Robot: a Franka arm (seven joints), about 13 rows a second.
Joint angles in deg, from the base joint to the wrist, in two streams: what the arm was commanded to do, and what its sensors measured. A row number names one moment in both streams.
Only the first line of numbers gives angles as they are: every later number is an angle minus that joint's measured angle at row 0.
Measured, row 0: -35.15 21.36 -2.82 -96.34 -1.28 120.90 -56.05
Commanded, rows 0 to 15: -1.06 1.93 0.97 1.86 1.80 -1.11 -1.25; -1.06 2.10 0.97 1.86 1.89 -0.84 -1.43; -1.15 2.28 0.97 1.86 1.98 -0.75 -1.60; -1.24 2.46 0.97 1.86 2.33 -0.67 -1.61; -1.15 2.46 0.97 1.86 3.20 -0.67 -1.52; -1.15 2.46 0.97 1.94 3.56 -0.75 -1.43; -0.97 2.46 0.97 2.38 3.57 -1.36 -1.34; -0.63 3.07 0.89 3.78 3.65 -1.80 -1.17; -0.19 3.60 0.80 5.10 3.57 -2.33 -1.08; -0.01 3.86 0.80 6.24 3.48 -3.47 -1.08; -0.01 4.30 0.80 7.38 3.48 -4.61 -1.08; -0.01 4.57 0.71 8.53 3.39 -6.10 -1.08; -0.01 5.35 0.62 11.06 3.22 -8.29 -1.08; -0.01 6.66 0.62 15.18 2.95 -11.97 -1.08; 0.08 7.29 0.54 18.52 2.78 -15.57 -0.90; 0.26 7.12 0.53 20.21 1.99 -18.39 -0.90
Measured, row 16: 0.15 4.75 0.56 13.46 2.29 -12.45 -0.39
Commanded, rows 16 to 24: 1.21 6.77 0.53 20.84 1.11 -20.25 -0.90; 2.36 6.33 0.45 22.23 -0.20 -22.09 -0.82; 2.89 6.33 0.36 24.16 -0.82 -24.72 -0.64; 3.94 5.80 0.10 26.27 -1.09 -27.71 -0.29; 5.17 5.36 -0.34 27.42 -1.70 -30.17 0.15; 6.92 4.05 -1.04 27.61 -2.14 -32.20 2.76; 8.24 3.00 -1.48 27.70 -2.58 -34.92 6.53; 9.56 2.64 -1.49 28.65 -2.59 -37.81 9.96; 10.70 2.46 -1.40 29.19 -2.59 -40.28 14.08
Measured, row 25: 8.19 3.24 -0.71 28.02 -1.33 -35.71 8.15
